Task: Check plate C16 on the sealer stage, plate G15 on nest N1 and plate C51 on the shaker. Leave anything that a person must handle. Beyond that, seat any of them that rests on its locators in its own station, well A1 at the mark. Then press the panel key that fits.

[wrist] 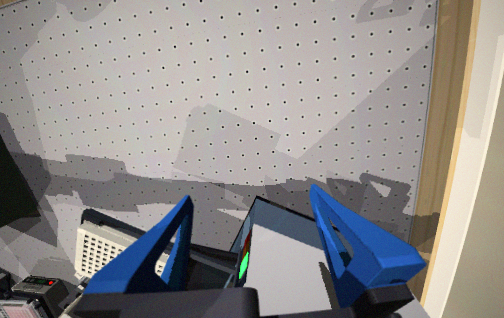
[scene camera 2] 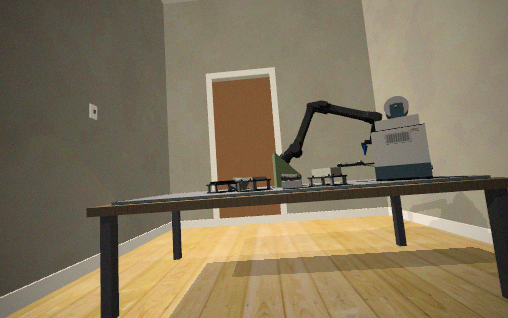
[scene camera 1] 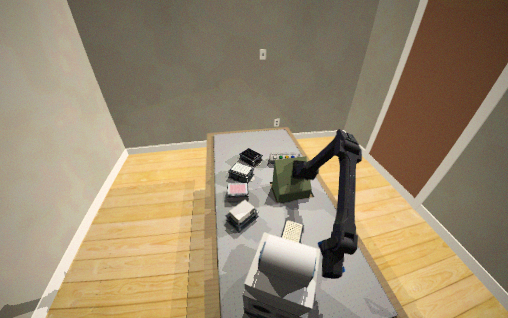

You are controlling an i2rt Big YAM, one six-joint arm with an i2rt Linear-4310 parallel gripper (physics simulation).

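My gripper (wrist: 250,195) (scene camera 2: 364,148) is open and empty, high beside the white sealer (scene camera 1: 287,262) (scene camera 2: 402,150) (wrist: 285,270). A cream plate with many wells (scene camera 1: 292,231) (wrist: 97,249) lies on the stage at the sealer's front; the left finger hides part of it in the wrist view, so its seating cannot be told. A pink-topped plate (scene camera 1: 237,189) (wrist: 17,309) sits on a station beside a small box with a red light (wrist: 37,286). A pale block-like plate (scene camera 1: 242,212) (scene camera 2: 326,171) rests on a raised nest. Labels and marks are too small to read. The key panel (scene camera 1: 286,158) has coloured keys.
A white plate (scene camera 1: 241,171) and a black rack-like piece (scene camera 1: 251,156) stand at the far left of the table. An olive-green block (scene camera 1: 291,181) (scene camera 2: 282,171) stands by the arm's base. The sealer's tall body rises close to the fingers.
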